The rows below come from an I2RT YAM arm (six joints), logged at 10 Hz.
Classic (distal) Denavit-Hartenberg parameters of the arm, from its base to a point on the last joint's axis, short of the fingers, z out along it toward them. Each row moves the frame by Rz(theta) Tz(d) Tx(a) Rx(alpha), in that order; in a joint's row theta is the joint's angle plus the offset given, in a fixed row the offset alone. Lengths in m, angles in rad.
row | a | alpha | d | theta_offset
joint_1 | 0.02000 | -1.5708 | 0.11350 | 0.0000
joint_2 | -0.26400 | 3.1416 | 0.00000 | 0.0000
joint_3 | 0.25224 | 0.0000 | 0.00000 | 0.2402
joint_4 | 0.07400 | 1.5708 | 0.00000 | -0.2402
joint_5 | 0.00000 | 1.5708 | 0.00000 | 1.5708
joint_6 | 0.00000 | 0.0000 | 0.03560 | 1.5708
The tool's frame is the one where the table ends.
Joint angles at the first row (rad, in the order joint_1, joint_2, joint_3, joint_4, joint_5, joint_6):
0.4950, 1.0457, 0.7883, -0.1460, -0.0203, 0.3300
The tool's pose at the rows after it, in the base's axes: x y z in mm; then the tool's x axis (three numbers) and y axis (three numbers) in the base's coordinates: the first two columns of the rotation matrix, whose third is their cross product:
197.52 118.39 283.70 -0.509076 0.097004 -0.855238 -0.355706 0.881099 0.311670
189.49 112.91 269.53 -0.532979 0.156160 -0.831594 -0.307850 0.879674 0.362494
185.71 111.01 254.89 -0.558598 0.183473 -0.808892 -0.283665 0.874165 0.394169
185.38 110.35 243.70 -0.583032 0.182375 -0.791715 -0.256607 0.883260 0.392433
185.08 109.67 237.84 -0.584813 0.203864 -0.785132 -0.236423 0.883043 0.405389
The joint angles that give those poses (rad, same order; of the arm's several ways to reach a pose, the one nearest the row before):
0.5410, 1.0046, 0.7358, -0.1581, 0.0069, 0.3526
0.5407, 0.9635, 0.6652, -0.1361, 0.0205, 0.4206
0.5415, 0.9518, 0.6091, -0.1088, 0.0164, 0.4614
0.5414, 0.9625, 0.5826, -0.1075, 0.0271, 0.4745
0.5411, 0.9641, 0.5598, -0.0834, 0.0374, 0.4964

